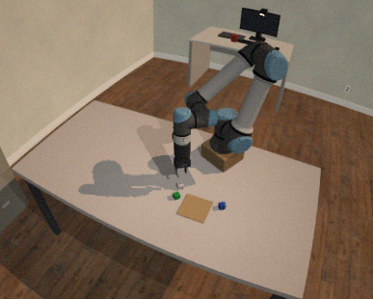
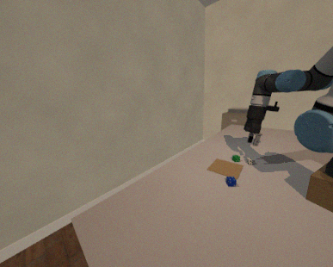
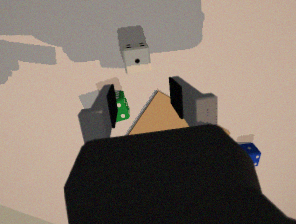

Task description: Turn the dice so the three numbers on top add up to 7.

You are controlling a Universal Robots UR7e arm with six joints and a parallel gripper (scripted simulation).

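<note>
Right now the white die is 12 cm below my hand. Also, from my hand: blue die 5 cm ahead, 24 cm to the left, 12 cm below; then green die 7 cm ahead, 12 cm below; then tan mat 10 cm ahead, 11 cm to the left, 13 cm below.
</note>
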